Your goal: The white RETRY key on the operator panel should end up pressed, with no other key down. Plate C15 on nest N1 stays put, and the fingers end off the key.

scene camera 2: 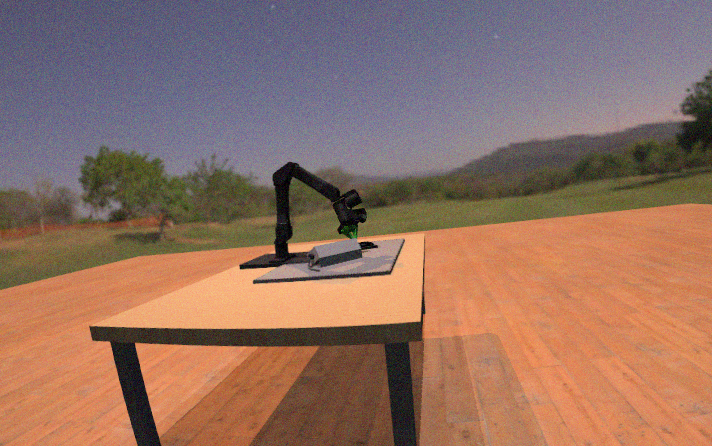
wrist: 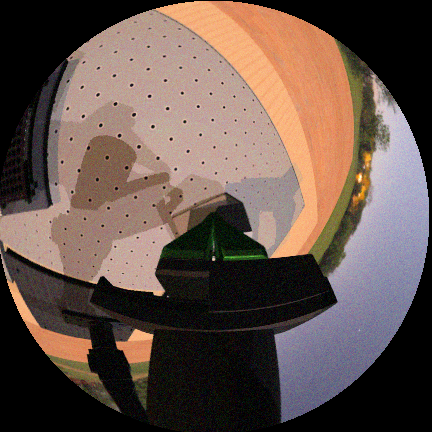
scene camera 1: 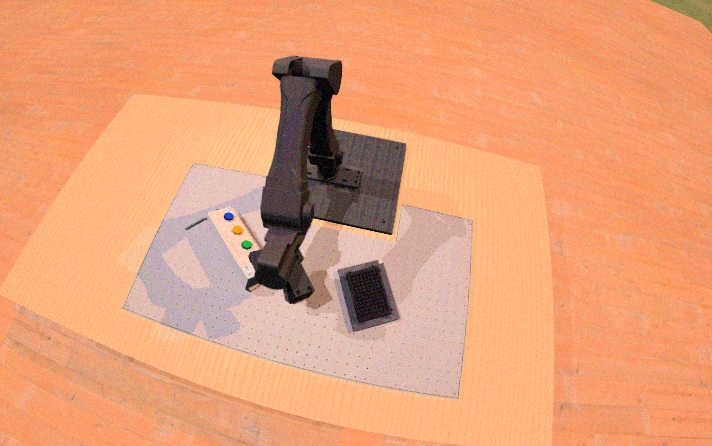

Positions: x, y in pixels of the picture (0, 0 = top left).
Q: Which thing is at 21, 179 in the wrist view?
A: A dark grid tray.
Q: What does my gripper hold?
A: Nothing.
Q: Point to a button box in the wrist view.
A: At 232, 210
